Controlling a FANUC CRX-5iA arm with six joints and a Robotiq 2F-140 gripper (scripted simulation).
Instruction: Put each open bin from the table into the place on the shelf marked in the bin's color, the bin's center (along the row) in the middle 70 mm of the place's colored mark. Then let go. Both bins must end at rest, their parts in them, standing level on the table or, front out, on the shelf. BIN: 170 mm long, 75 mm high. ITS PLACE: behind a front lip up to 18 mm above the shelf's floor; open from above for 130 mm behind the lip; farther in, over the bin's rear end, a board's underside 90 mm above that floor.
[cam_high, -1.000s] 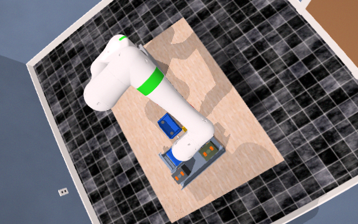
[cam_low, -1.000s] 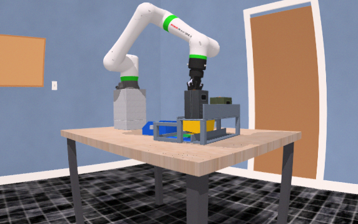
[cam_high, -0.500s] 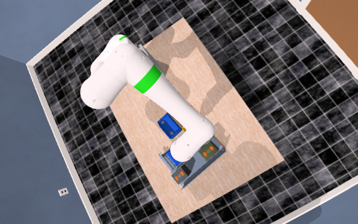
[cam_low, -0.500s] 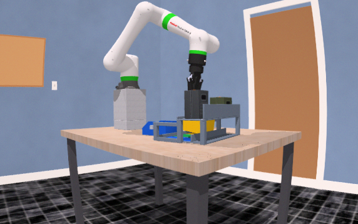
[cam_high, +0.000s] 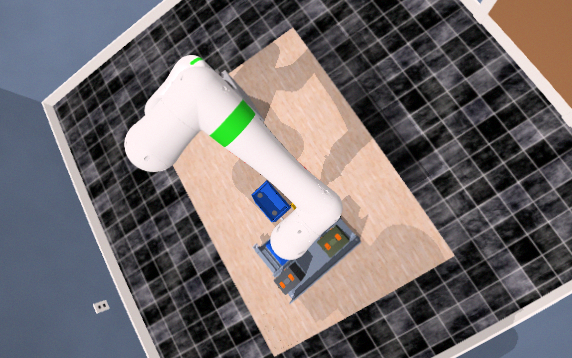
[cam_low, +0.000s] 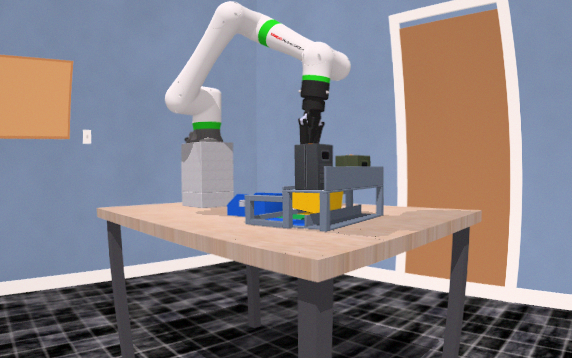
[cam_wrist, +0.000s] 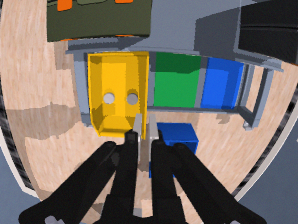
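The yellow bin lies 13 cm below my hand, 4 cm to the left of it and 2 cm behind it. Also, from my hand: dark box: 18 cm ahead, 14 cm to the right, 2 cm below; blue bin: 15 cm below, 15 cm behind, 11 cm to the right.
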